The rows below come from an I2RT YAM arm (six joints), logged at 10 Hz.
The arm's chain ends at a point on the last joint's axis. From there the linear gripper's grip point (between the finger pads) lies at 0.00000 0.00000 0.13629 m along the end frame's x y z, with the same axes.
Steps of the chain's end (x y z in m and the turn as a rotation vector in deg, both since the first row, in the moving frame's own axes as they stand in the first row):
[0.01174 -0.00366 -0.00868 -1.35 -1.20 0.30]
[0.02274 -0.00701 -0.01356 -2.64 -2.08 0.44]
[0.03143 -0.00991 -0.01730 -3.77 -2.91 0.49]
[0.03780 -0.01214 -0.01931 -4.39 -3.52 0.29]
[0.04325 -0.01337 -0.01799 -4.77 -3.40 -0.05]
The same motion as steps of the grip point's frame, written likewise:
[0.00888 -0.00046 -0.00875 -1.35 -1.20 0.30]
[0.01777 -0.00075 -0.01379 -2.64 -2.08 0.44]
[0.02448 -0.00098 -0.01777 -3.77 -2.91 0.49]
[0.02941 -0.00174 -0.01997 -4.39 -3.52 0.29]
[0.03518 -0.00204 -0.01870 -4.77 -3.40 -0.05]

